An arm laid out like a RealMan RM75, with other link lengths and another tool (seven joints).
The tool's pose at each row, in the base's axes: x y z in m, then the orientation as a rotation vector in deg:
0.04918 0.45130 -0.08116 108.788 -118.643 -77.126
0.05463 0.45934 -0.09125 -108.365 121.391 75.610
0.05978 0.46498 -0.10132 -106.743 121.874 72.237
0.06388 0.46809 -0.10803 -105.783 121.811 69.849
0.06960 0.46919 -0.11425 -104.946 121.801 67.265
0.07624 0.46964 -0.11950 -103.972 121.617 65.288
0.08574 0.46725 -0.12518 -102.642 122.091 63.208
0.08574 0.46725 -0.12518 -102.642 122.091 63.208
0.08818 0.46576 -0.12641 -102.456 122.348 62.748
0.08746 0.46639 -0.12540 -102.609 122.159 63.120
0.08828 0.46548 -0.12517 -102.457 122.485 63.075
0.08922 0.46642 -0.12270 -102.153 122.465 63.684
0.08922 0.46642 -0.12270 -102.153 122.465 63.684
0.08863 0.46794 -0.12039 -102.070 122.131 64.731
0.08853 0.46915 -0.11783 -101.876 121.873 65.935
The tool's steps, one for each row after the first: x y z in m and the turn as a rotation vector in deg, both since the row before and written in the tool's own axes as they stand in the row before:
-0.00287 -0.01124 0.00784 2.659 -0.925 0.368
-0.00079 -0.01039 0.00716 2.842 -0.504 0.027
-0.00014 -0.00721 0.00442 2.004 -0.390 -0.265
0.00083 -0.00812 0.00245 2.087 -0.228 -0.276
0.00064 -0.00835 0.00132 1.755 -0.461 -0.237
0.00240 -0.01103 -0.00089 1.862 -0.318 0.277
0.00000 0.00000 0.00000 0.000 0.000 0.000
0.00117 -0.00276 -0.00084 0.345 0.084 0.134
-0.00085 0.00110 -0.00011 -0.283 -0.057 -0.097
0.00037 -0.00066 -0.00099 0.037 0.081 0.243
-0.00234 0.00025 -0.00152 -0.295 -0.296 0.176
0.00000 0.00000 0.00000 0.000 0.000 0.000
-0.00228 0.00158 -0.00053 -0.633 -0.379 -0.005
-0.00232 0.00126 -0.00103 -0.713 -0.427 0.104

